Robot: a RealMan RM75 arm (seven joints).
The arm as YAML. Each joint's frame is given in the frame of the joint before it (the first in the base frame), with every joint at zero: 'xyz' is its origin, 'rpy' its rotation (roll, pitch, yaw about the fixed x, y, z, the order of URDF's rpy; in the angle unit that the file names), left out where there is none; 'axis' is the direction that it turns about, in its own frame. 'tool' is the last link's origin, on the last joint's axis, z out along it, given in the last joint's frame.
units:
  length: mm
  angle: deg
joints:
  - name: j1
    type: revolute
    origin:
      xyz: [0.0, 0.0, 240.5]
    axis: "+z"
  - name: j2
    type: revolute
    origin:
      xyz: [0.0, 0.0, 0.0]
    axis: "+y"
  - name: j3
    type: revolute
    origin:
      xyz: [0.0, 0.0, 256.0]
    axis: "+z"
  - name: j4
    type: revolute
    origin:
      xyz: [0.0, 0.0, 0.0]
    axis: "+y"
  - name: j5
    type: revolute
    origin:
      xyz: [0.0, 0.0, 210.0]
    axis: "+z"
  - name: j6
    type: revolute
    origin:
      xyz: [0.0, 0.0, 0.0]
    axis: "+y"
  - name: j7
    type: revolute
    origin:
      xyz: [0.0, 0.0, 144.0]
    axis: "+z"
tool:
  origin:
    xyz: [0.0, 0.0, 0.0]
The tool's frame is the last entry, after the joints.
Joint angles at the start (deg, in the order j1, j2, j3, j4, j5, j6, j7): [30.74, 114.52, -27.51, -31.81, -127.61, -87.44, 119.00]
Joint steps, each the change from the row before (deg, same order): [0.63, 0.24, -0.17, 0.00, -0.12, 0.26, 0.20]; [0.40, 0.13, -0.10, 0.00, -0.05, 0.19, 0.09]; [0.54, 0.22, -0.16, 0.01, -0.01, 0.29, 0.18]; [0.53, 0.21, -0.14, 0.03, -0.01, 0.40, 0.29]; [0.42, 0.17, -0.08, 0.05, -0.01, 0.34, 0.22]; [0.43, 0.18, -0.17, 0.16, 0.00, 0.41, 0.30]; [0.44, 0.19, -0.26, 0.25, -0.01, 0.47, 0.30]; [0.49, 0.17, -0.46, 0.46, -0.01, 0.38, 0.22]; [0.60, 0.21, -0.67, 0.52, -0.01, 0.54, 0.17]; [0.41, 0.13, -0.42, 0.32, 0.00, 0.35, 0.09]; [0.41, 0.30, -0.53, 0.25, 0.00, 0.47, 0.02]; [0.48, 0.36, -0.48, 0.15, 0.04, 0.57, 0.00]
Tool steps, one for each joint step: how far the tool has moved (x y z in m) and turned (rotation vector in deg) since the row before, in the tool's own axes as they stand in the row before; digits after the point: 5 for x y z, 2 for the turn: [-0.00250, 0.00237, 0.00414, -0.20, 0.27, -0.31]; [-0.00179, 0.00143, 0.00246, -0.10, 0.12, -0.24]; [-0.00231, 0.00208, 0.00367, -0.17, 0.14, -0.25]; [-0.00238, 0.00178, 0.00357, -0.07, 0.07, -0.11]; [-0.00184, 0.00138, 0.00286, -0.05, 0.02, -0.06]; [-0.00144, 0.00137, 0.00334, -0.06, 0.11, 0.06]; [-0.00105, 0.00136, 0.00377, -0.05, 0.21, 0.09]; [-0.00028, 0.00182, 0.00455, -0.22, 0.52, 0.04]; [-0.00041, 0.00214, 0.00561, -0.17, 0.68, -0.13]; [-0.00051, 0.00146, 0.00358, -0.10, 0.42, -0.14]; [0.00001, 0.00179, 0.00471, -0.10, 0.48, -0.23]; [-0.00078, 0.00210, 0.00503, -0.07, 0.33, -0.35]
